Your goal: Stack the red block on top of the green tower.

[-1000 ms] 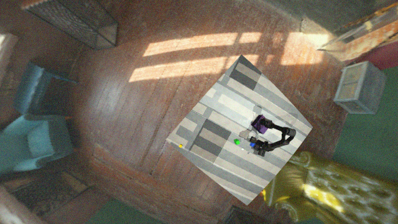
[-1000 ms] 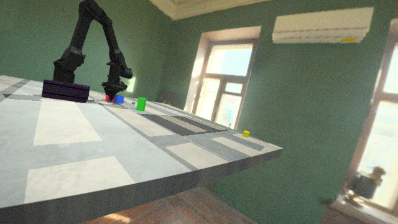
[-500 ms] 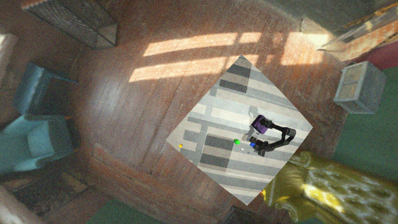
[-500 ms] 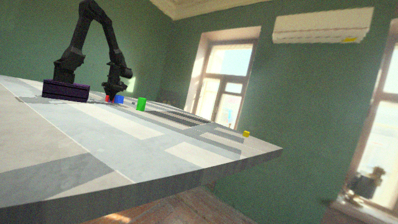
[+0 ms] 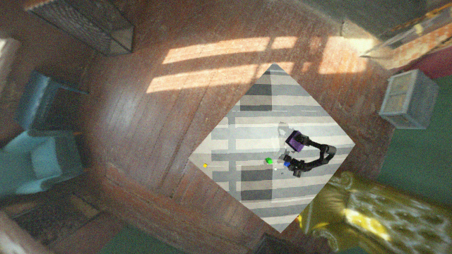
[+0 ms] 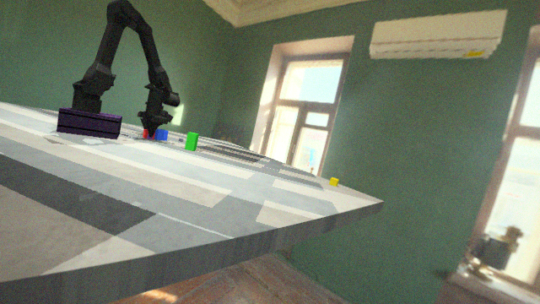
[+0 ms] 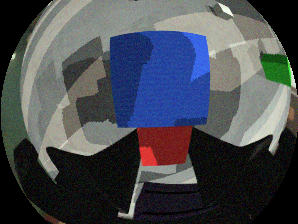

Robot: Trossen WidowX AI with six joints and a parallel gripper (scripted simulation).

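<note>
My gripper tip is now 10 mm below the red block. Round my gripper tip: blue block: 50 mm ahead, 10 mm to the left, 10 mm above; then small yellow block: 560 mm ahead, 610 mm to the right.
</note>
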